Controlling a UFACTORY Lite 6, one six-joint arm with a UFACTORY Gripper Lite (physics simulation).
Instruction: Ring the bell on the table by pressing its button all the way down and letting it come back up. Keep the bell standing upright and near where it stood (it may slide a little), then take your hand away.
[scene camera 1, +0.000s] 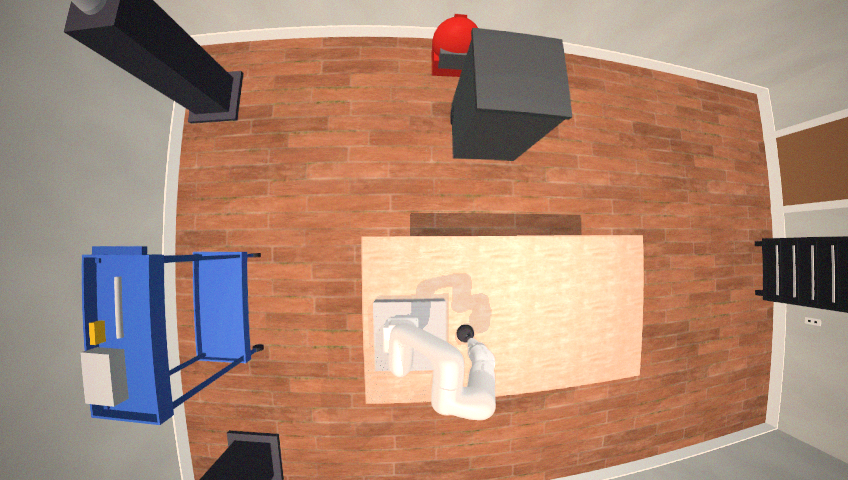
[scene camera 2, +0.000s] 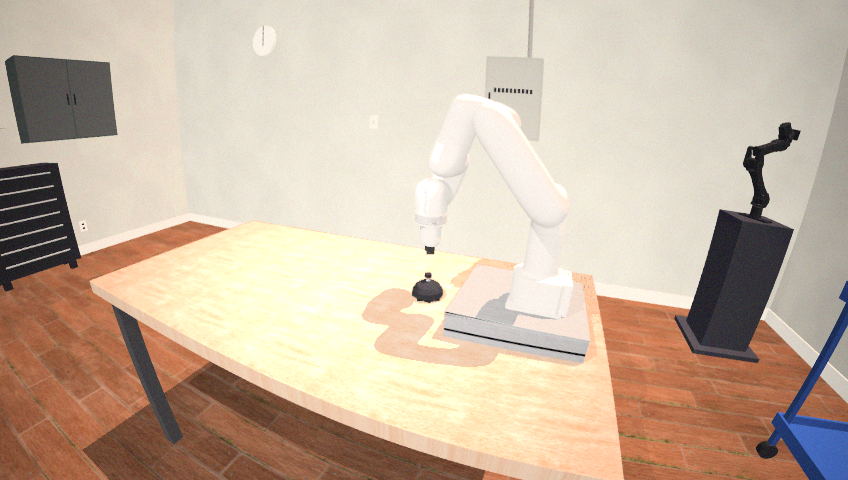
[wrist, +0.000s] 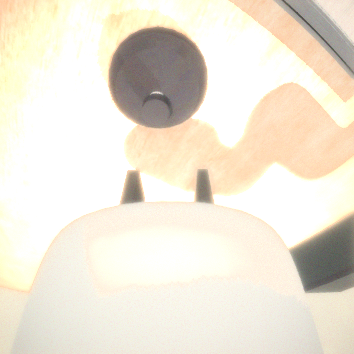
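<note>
The black domed bell stands upright on the wooden table, beside the arm's base block. Its button is raised on a short light stem above the dome. My gripper points down above the bell, with a visible gap between fingertips and button in scene camera 2. Its two dark fingers stand apart and hold nothing. In the wrist view the bell lies ahead of the fingers. In scene camera 1 the fingers are hard to tell from the bell.
The grey base block carries the arm close beside the bell. A blue cart stands off the table's base end. A dark cabinet stands on the floor beyond the table's long side. A dark pedestal bears another small arm.
</note>
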